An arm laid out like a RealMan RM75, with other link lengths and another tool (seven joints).
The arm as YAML. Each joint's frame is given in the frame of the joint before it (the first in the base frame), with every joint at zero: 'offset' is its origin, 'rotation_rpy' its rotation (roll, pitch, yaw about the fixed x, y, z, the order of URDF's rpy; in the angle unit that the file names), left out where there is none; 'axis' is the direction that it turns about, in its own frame. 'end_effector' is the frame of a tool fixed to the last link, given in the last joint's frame.
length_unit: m
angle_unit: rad
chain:
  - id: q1
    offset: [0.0, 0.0, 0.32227]
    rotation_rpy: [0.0, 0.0, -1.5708]
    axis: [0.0, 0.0, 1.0]
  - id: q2
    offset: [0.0, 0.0, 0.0]
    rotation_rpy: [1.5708, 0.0, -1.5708]
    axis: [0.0, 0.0, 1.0]
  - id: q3
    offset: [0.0, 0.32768, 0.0]
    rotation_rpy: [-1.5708, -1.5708, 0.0]
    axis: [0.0, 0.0, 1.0]
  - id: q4
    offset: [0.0, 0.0, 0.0]
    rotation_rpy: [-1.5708, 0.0, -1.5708]
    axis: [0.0, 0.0, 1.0]
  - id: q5
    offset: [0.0, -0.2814, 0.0]
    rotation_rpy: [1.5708, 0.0, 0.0]
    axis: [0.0, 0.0, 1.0]
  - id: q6
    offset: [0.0, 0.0, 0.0]
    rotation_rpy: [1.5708, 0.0, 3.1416]
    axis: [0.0, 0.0, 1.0]
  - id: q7
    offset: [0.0, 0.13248, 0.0]
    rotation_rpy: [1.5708, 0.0, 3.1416]
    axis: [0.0, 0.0, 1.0]
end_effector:
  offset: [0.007, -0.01, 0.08]
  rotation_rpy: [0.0, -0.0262, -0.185]
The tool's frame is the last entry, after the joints.
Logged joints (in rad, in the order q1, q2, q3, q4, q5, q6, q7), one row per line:
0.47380 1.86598 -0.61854 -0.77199 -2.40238 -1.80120 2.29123
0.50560 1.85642 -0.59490 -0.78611 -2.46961 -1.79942 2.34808
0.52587 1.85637 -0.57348 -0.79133 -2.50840 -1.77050 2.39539
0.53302 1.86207 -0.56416 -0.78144 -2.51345 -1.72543 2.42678
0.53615 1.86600 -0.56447 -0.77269 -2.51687 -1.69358 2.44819
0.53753 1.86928 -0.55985 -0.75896 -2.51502 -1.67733 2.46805
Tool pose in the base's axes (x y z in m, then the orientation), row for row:
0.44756 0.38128 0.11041 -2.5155 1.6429 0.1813
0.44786 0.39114 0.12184 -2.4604 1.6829 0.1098
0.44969 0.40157 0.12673 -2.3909 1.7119 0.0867
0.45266 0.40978 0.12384 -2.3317 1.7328 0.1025
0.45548 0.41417 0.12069 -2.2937 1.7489 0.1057
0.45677 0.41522 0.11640 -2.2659 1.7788 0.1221
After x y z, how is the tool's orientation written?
As a rotation vector, in radians.
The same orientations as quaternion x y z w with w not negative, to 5 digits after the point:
-0.83392 0.54464 0.06010 0.06578
-0.82224 0.56241 0.03669 0.07926
-0.80867 0.57901 0.02932 0.09970
-0.79662 0.59200 0.03502 0.11709
-0.78821 0.60100 0.03632 0.12729
-0.77933 0.61180 0.04199 0.12879

